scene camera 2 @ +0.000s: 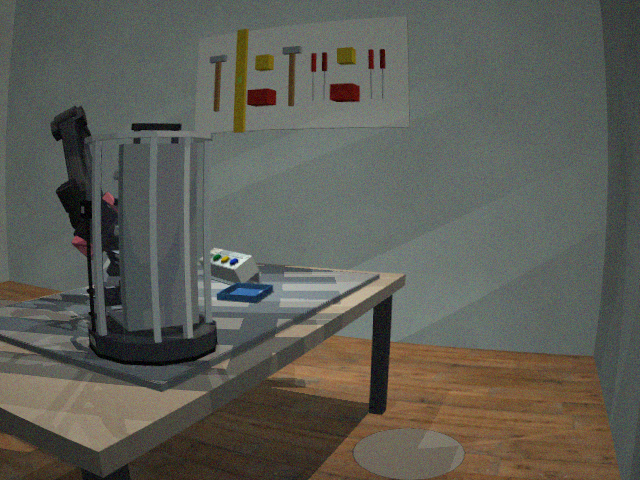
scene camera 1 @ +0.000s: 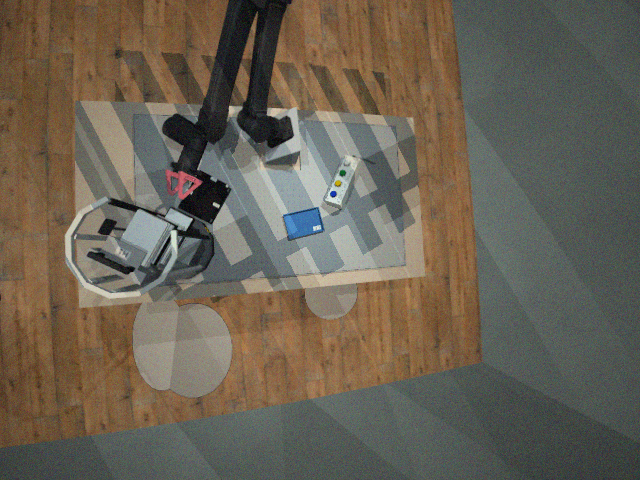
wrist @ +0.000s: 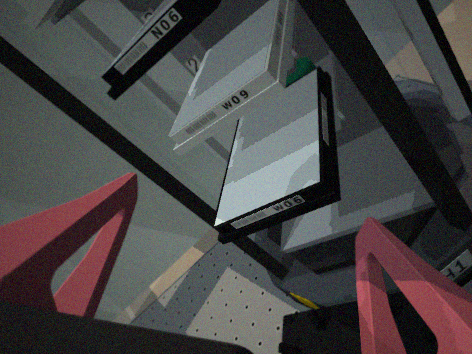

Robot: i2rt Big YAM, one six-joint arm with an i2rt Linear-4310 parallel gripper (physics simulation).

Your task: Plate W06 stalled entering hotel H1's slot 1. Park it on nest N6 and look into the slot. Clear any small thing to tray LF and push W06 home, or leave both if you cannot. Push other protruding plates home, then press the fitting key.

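Frame: origin at the arm's base, x up, y ahead, z left, level; centimetres.
Seen in the pictures: gripper, between the fingertips: (scene camera 2: 111, 230) (scene camera 1: 175, 196) (wrist: 250, 206); arm's base, origin of its link: (scene camera 1: 280, 133).
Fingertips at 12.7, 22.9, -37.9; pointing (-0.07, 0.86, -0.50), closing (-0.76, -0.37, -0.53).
Note:
Offsets run from my fingertips to a thing's top centre, as dx, dy, dz. "pt": to the spot under its first point.
Plate W06 {-3.7, +9.5, -3.8} (wrist: 277, 160) sticks out of hotel H1 (scene camera 1: 147, 237) (scene camera 2: 154, 330) at the slot below the one marked 2. It is light on its broad face with black edges. White plate W09 {+1.7, +12.5, -6.1} (wrist: 232, 82) protrudes beside it, and a black plate labelled N06 {pt +6.2, +7.7, -2.2} (wrist: 150, 50) protrudes past that. A small green thing {-3.7, +15.1, -10.0} (wrist: 302, 70) shows behind W09 and W06; its shape is partly hidden. My gripper (scene camera 1: 175, 195) (wrist: 250, 206) is open and empty, close to the hotel, with W06 ahead between its pink fingers in the wrist view. The slot interior behind W06 is hidden.
A black block {-12.8, -2.5, +5.4} (scene camera 1: 204, 201) with a small white label lies beside the hotel; its text is unreadable. A blue tray {-18.7, +13.4, +41.8} (scene camera 1: 302, 223) (scene camera 2: 245, 292) lies farther right. A key box {-12.0, -0.8, +61.5} (scene camera 1: 339, 183) (scene camera 2: 235, 266) has coloured buttons. A pale angled box (scene camera 1: 286, 155) stands near the arm.

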